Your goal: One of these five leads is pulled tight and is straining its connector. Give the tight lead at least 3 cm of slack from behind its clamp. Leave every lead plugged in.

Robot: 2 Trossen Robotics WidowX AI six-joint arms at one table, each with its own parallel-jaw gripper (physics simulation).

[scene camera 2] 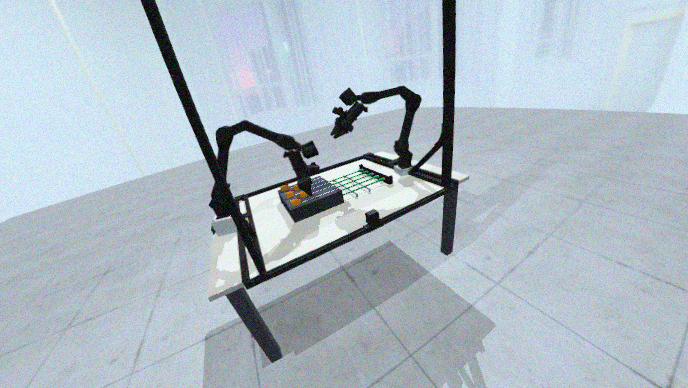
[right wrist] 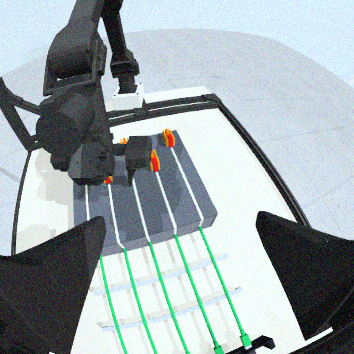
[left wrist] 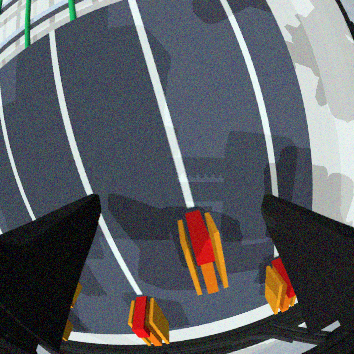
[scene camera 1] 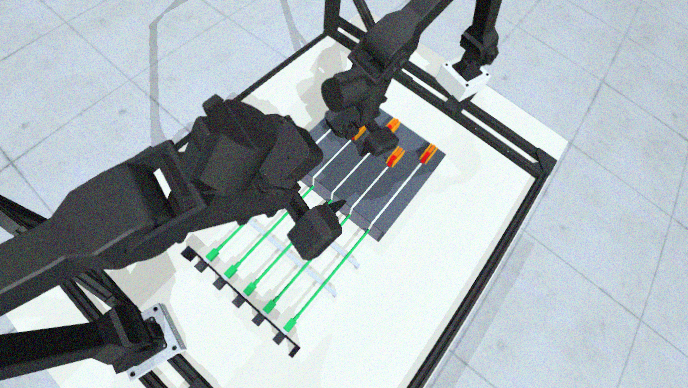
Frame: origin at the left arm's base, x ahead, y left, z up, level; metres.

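Where they show: left gripper, fingertip midpoint: (scene camera 2: 310, 192) (right wrist: 109, 184) (left wrist: 184, 203) (scene camera 1: 350, 140); right gripper, fingertip midpoint: (scene camera 2: 332, 136) (right wrist: 182, 222) (scene camera 1: 325, 177); left arm's base, link origin: (scene camera 2: 224, 214) (right wrist: 127, 89) (scene camera 1: 467, 69); right arm's base, link origin: (scene camera 2: 405, 166) (scene camera 1: 144, 340).
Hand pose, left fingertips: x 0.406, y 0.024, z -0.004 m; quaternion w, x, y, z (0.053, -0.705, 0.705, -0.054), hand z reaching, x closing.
Each offset is from my left fingertips to the top centre of the thing. Level surfaces: height alone.
Five leads run from green plugs @(dx +0.315, dy +0.256, dz -0.042 m) (scene camera 1: 290, 325) (right wrist: 245, 341) at a black rack (scene camera 1: 295, 348) (right wrist: 265, 342) to a dark block @(dx -0.016, dy +0.047, dz -0.006 m) (scene camera 1: 410, 207) (right wrist: 197, 175) (scene camera 2: 315, 209), where they continue as white lines. Orange-and-red clamps sit at their far ends. My left gripper (left wrist: 184, 203) (scene camera 2: 306, 192) is open, low over the block. In the left wrist view, the second lead from the right (left wrist: 162, 105) and its clamp @(dx -0.013, dy -0.007, dz +0.024 m) (left wrist: 201, 240) lie between its spread fingers, touching neither. Which lead is tight is hard to tell. My right gripper (right wrist: 182, 222) (scene camera 2: 336, 134) is open and empty, high above the green leads.
Neighbouring clamps (left wrist: 147, 320) (left wrist: 280, 287) lie close beside the left fingers. Two pale strips (right wrist: 170, 317) (right wrist: 160, 275) cross under the green leads. A black frame (scene camera 1: 480, 280) edges the white table @(dz -0.072 m) (scene camera 1: 425, 280). A small black block (scene camera 2: 372, 216) sits at the frame.
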